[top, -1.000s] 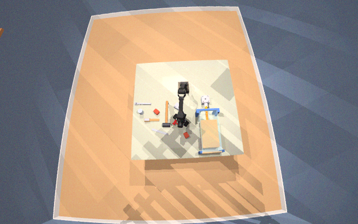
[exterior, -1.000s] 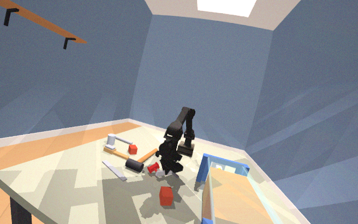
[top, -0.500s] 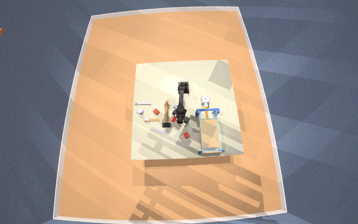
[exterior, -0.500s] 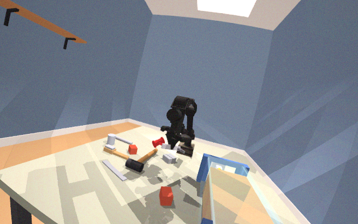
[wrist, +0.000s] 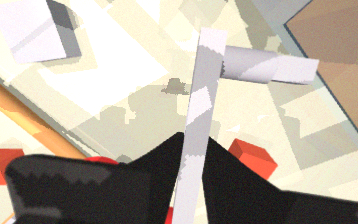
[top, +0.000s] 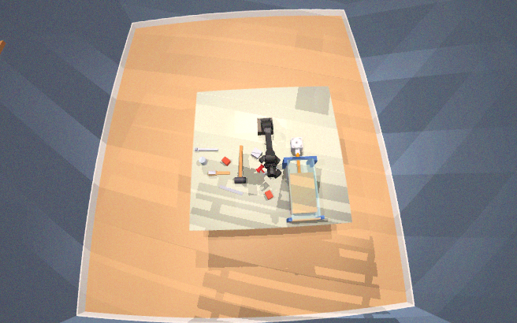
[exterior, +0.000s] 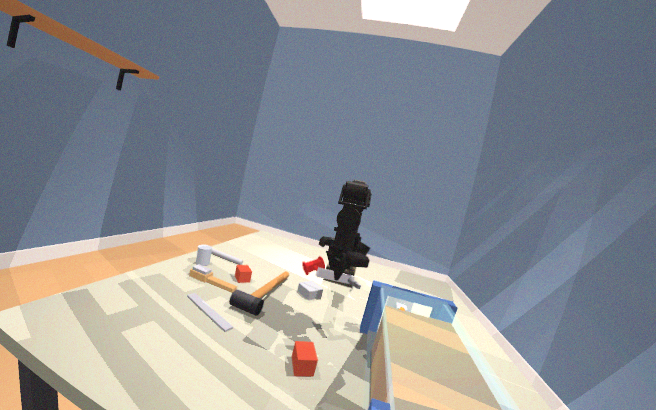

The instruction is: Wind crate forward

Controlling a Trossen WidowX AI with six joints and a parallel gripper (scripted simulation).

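The red knob lies 60 mm to the right of my gripper tip and 20 mm above it. Round my gripper tip: blue steel frame (240 mm to the left, 90 mm behind, 60 mm below); crank arm (10 mm to the right, 10 mm above); grey block (190 mm behind, 150 mm below, 100 mm to the right).
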